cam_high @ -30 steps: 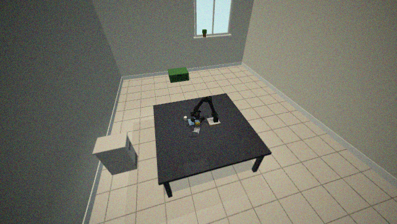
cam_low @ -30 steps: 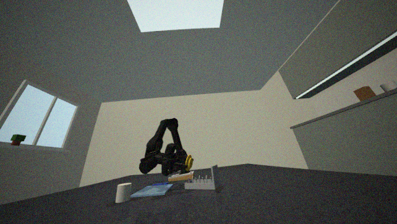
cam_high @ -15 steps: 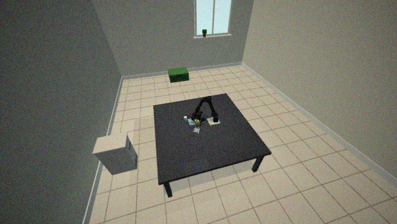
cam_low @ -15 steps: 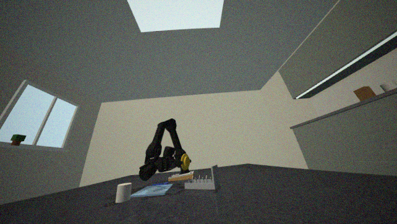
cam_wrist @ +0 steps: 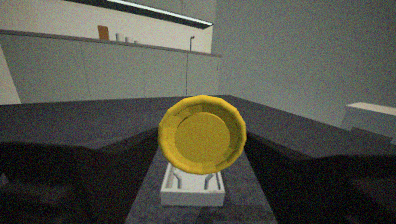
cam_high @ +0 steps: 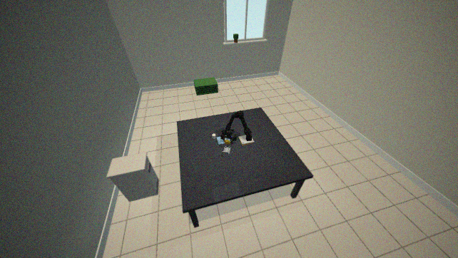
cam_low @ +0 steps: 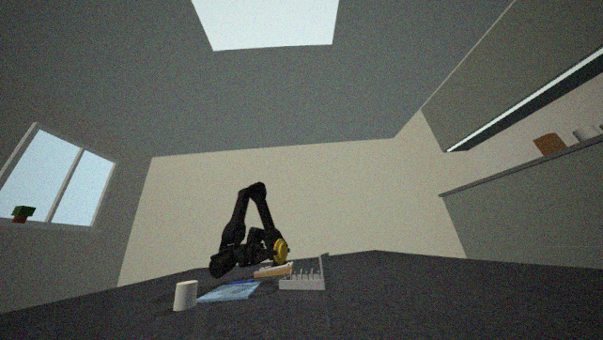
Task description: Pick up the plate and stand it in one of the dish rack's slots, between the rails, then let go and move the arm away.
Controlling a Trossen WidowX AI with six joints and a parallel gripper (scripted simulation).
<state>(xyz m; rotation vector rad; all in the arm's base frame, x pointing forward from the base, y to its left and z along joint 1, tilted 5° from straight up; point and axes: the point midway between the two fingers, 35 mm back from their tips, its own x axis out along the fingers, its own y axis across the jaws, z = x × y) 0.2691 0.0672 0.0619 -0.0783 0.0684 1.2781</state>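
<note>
The dish rack lies 7 cm below my gripper tip, 6 cm to the left of it and 1 cm ahead of it. The rest, counted from my gripper tip: blue mat 15 cm to the right, 9 cm below, 3 cm ahead; white cup 20 cm to the right, 15 cm ahead, 7 cm below; yellow plate 1 cm to the right.
</note>
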